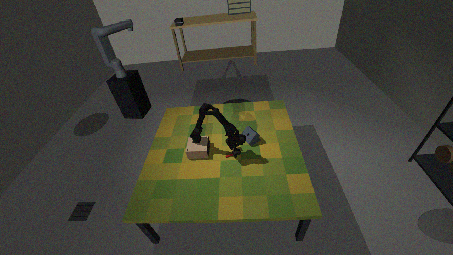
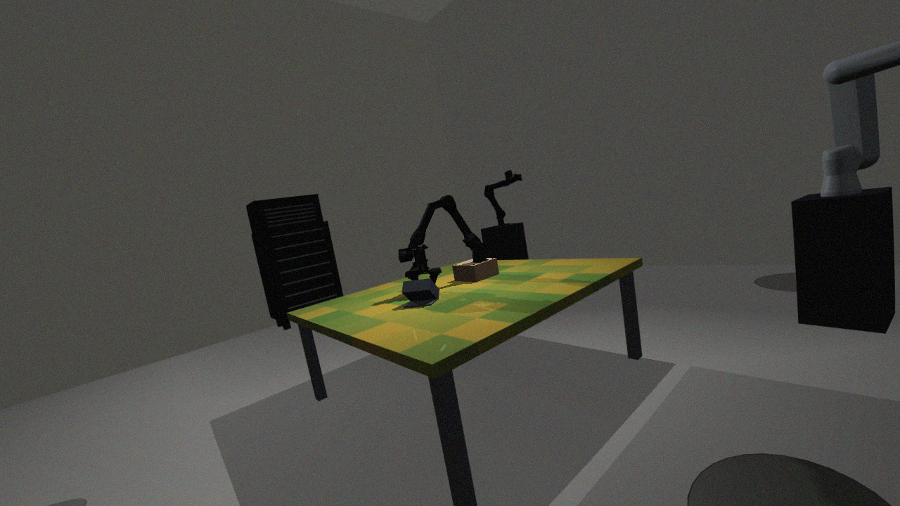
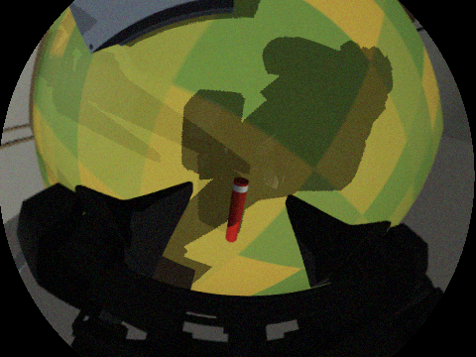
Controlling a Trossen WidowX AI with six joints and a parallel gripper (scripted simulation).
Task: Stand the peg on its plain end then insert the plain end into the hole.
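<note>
Now: gripper tip 10 mm to the left of the red peg, 10 mm past it and 10 mm above it. From my gripper tip the other things lie so: sloped panel 180 mm to the left, 120 mm ahead, 40 mm above.
</note>
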